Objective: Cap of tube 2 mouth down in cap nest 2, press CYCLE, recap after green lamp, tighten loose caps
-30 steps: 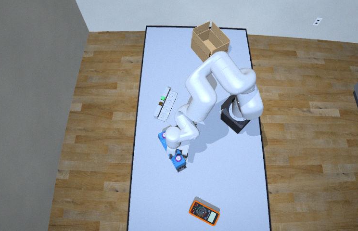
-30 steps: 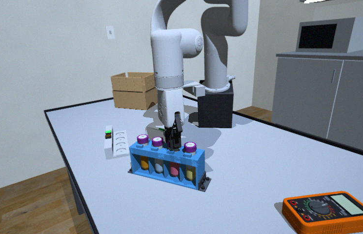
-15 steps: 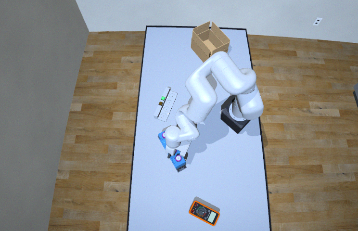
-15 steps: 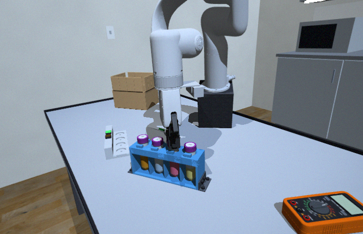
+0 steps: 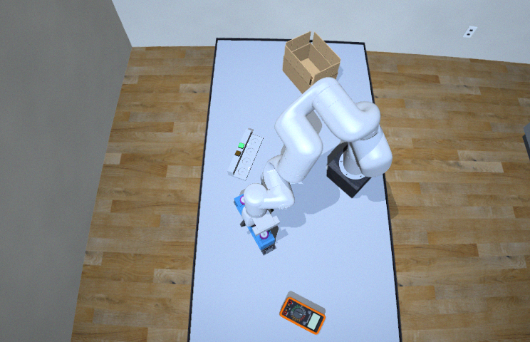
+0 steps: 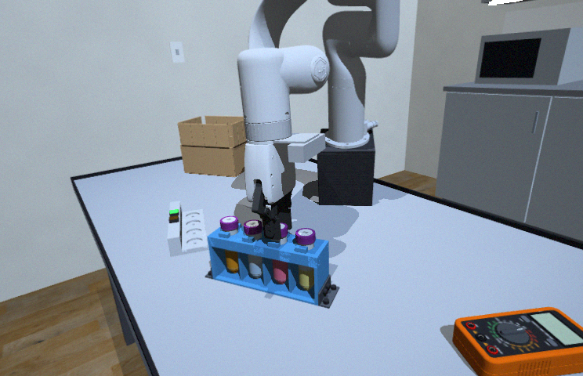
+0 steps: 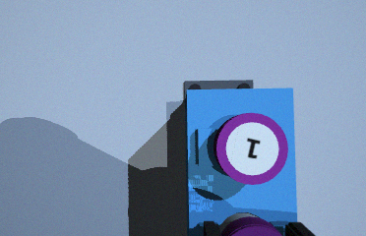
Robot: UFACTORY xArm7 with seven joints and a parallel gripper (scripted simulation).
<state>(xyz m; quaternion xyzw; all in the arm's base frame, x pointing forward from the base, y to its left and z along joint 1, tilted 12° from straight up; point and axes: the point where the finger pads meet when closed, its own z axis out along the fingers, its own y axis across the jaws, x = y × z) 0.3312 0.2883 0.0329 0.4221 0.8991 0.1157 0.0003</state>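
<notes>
Right now the purple cap marked 2 is 1 cm below my hand. From my hand the other things lie so: cap 3 (3 cm ahead, 4 cm to the right, 2 cm below); cap marked 1 (3 cm behind, 4 cm to the left, 2 cm below); cap 4 (7 cm ahead, 8 cm to the right, 2 cm below).
</notes>
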